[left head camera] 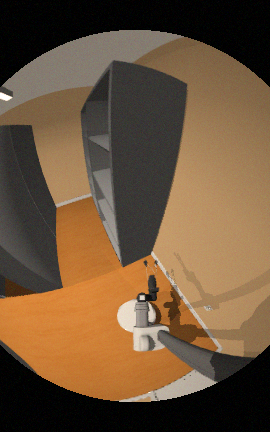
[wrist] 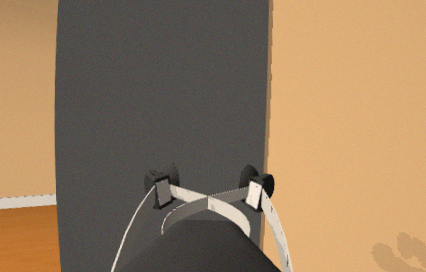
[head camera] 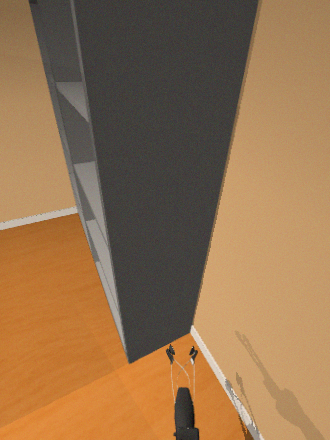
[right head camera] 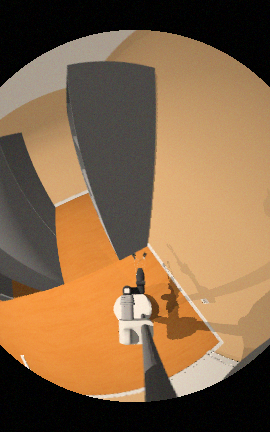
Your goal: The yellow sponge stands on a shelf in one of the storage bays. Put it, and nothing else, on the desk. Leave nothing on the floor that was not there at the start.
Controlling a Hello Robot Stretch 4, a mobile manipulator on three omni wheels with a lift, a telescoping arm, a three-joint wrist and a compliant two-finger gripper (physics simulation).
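Pixels of known places: gripper, fingertip midpoint: point(left head camera: 150, 259) point(wrist: 209, 179) point(head camera: 181, 345) point(right head camera: 138, 251); robot's base, link origin: point(right head camera: 133, 307).
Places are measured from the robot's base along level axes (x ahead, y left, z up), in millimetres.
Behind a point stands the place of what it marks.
Note:
The yellow sponge and the desk do not show in these views. A tall dark grey shelf unit point(head camera: 155, 150) @[z 1309, x 736, y 28 mm] point(left head camera: 145, 150) @[z 1380, x 747, y 8 mm] point(right head camera: 112, 150) @[z 1343, x 736, y 30 mm] point(wrist: 160, 90) @[z 759, x 744, y 13 mm] stands against the right wall with its closed side panel towards me. Its open bays face left and show at a steep slant in the head camera and left head camera views; the shelf parts in sight bear no visible object. My gripper point(head camera: 182, 352) @[z 645, x 484, y -90 mm] point(left head camera: 150, 263) @[z 645, x 484, y -90 mm] point(right head camera: 139, 256) @[z 645, x 484, y -90 mm] point(wrist: 209, 179) @[z 645, x 484, y -90 mm] is open and empty, in front of the side panel near its wall-side edge.
The tan wall point(head camera: 280, 175) @[z 1269, x 684, y -336 mm] point(wrist: 350, 100) @[z 747, x 680, y -339 mm] with a white skirting board point(head camera: 215, 357) @[z 97, x 661, y -348 mm] runs close along the right. Another large dark grey unit point(left head camera: 30, 215) @[z 766, x 814, y 1296 mm] point(right head camera: 25, 215) @[z 826, x 805, y 1291 mm] stands at the left, across a strip of wooden floor point(left head camera: 80, 240) @[z -27, x 1048, y 898 mm].

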